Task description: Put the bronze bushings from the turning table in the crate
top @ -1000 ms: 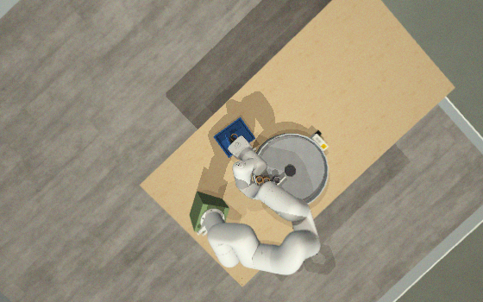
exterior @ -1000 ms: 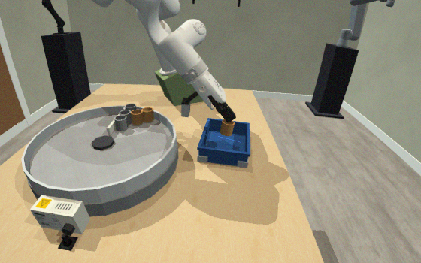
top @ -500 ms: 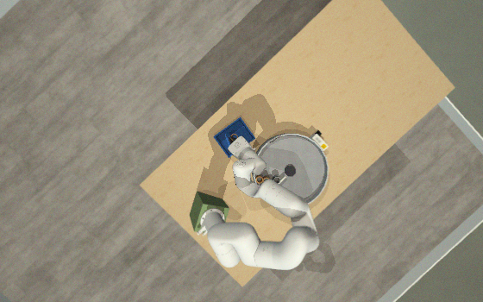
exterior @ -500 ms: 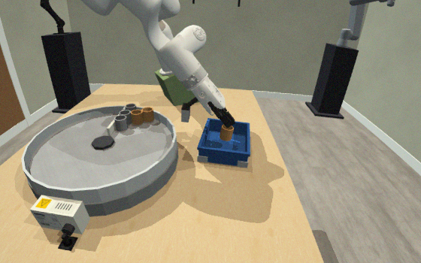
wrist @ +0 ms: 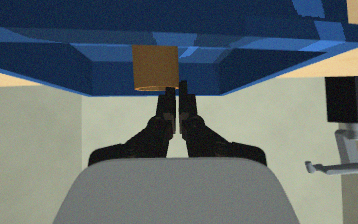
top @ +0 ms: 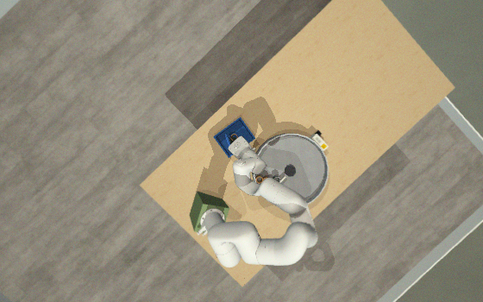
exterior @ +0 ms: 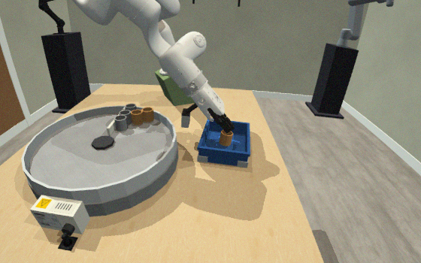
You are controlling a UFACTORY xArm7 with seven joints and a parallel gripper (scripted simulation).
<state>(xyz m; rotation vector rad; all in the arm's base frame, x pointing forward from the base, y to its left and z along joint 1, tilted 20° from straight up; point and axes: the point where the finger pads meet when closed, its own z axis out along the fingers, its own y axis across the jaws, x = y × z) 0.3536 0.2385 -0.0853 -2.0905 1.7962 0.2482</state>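
Right now the blue crate is 5 cm below my hand and 2 cm ahead of it. The rest, counted from my hand: grey turning table 35 cm to the right, 14 cm ahead, 2 cm below.
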